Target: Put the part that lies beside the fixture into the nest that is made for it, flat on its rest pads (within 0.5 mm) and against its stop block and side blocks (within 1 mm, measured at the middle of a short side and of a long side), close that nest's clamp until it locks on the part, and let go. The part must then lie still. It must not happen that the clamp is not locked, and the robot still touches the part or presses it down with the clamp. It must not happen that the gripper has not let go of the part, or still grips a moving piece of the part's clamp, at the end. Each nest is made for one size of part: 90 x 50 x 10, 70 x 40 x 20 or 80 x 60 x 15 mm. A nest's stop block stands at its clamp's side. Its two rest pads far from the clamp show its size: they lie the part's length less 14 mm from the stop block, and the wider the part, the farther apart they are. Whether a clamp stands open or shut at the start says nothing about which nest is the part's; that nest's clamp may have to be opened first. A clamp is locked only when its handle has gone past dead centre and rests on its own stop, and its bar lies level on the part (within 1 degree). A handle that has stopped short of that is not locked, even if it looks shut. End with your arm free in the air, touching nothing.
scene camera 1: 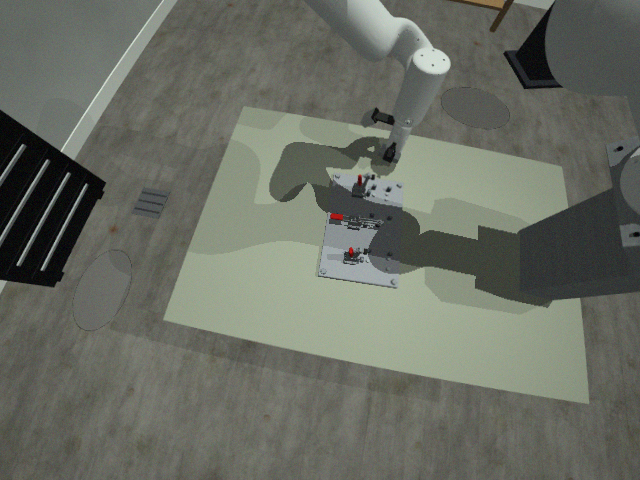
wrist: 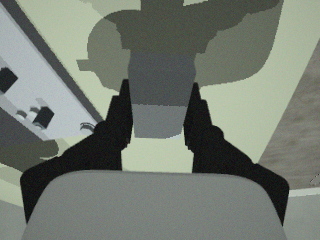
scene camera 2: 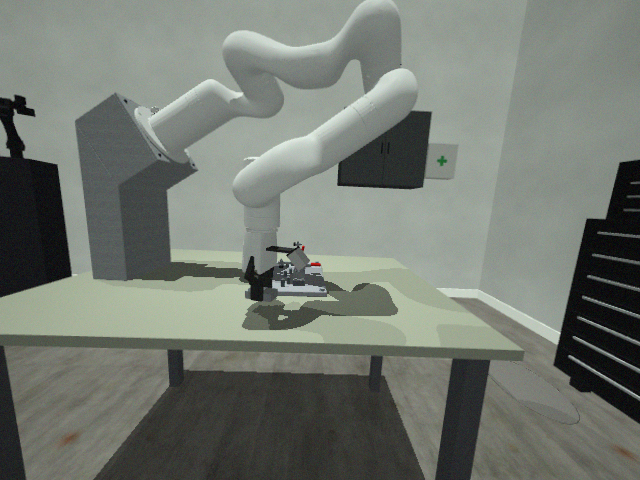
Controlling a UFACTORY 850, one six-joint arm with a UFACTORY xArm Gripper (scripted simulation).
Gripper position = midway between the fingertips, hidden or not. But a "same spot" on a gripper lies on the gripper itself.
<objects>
gripper: scene camera 1; wrist; scene camera 2 261,296
same spot on gripper: (scene camera 1: pixel 389 154) = (wrist: pixel 21 191)
</objects>
